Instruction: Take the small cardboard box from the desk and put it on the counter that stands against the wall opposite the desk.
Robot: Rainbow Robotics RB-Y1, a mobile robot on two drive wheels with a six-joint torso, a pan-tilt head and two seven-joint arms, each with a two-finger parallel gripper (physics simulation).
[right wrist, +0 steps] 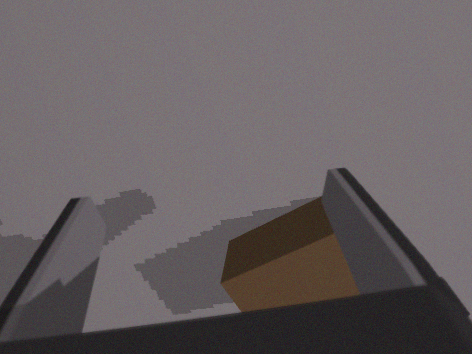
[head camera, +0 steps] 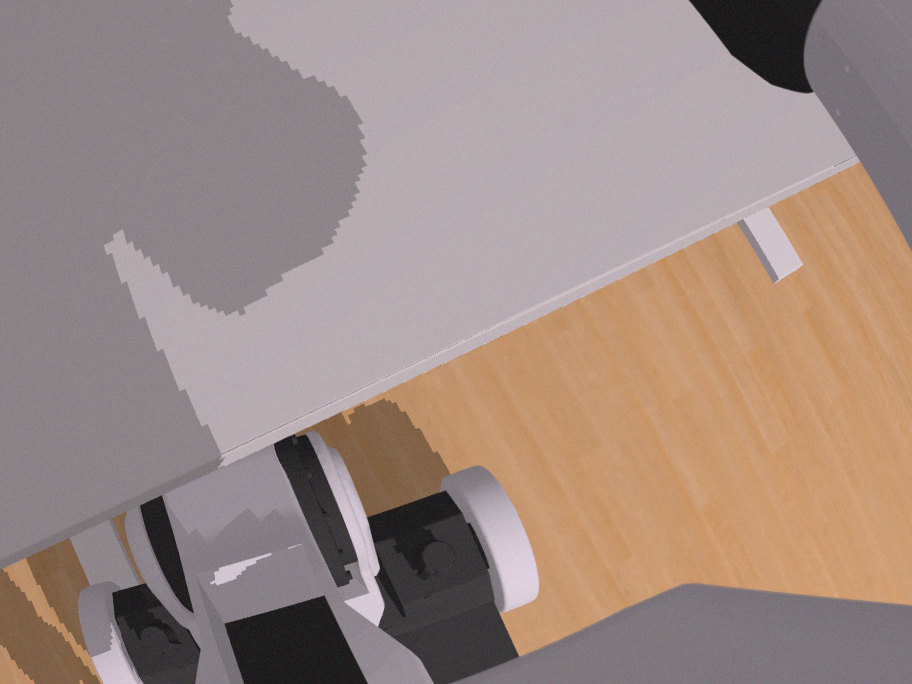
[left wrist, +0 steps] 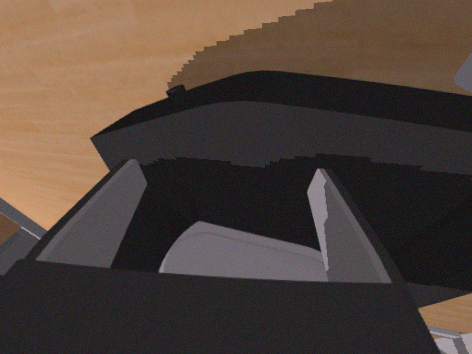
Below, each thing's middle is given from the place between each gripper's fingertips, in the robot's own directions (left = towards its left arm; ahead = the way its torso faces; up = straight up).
Right now my left hand is 690 mm short of the small brown cardboard box (right wrist: 294,259), 490 mm to the left of it and 480 mm below it.
Now: the small brown cardboard box 80 mm to the left of my right hand, 60 mm below it and 40 mm behind it.
